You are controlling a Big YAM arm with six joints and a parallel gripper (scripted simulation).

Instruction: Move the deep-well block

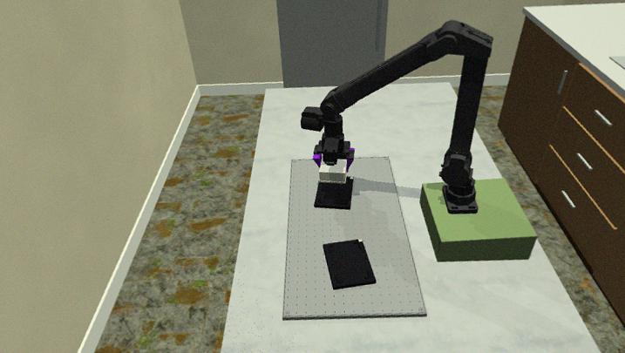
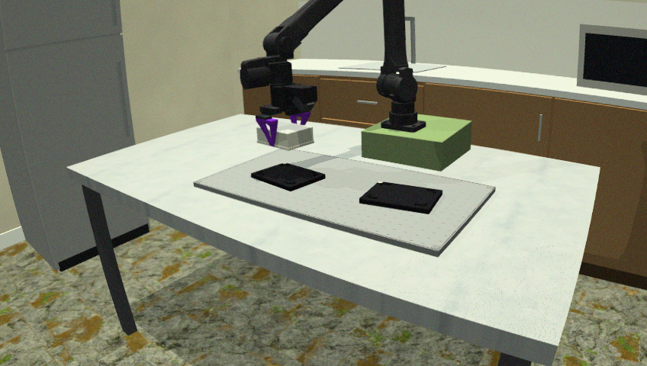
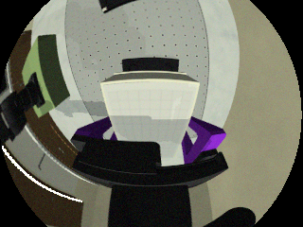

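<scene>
The white deep-well block lies 1 cm above my hand.
</scene>
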